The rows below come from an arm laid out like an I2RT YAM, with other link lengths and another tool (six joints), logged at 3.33 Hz.
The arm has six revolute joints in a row. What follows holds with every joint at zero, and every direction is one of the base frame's. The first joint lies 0.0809 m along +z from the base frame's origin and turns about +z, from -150 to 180 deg. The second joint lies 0.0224 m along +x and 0.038 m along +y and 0.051 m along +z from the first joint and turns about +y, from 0 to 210 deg. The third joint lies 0.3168 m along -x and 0.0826 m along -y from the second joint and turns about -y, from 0 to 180 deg. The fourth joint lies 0.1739 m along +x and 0.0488 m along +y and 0.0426 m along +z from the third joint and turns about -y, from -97 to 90 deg. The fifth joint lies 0.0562 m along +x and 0.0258 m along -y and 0.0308 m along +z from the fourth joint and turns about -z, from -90 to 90 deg. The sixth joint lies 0.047 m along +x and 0.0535 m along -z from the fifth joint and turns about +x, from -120 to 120 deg. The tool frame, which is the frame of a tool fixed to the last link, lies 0.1 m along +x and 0.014 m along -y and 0.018 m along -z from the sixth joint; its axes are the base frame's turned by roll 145.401, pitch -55.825 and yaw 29.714 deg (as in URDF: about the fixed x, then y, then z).
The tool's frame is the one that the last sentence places.
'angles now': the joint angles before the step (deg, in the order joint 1, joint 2, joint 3, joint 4, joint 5, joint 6). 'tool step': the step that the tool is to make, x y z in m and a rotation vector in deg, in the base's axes. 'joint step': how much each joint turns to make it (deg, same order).
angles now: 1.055, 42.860, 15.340, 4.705, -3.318, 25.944
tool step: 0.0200, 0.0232, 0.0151, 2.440, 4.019, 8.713
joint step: 0.822, 8.023, 6.584, -2.654, -8.227, -1.019
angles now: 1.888, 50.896, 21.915, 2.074, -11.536, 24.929
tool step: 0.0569, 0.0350, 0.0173, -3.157, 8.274, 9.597
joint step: 9.969, 17.907, 14.923, -5.914, 1.414, -1.674
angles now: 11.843, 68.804, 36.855, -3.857, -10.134, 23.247
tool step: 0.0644, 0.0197, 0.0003, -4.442, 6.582, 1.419
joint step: 2.809, 16.541, 15.633, -6.715, 2.861, -1.299
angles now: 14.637, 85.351, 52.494, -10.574, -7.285, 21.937
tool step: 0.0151, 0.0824, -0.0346, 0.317, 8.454, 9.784
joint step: 13.049, 13.221, 6.694, -0.634, -0.236, 4.686
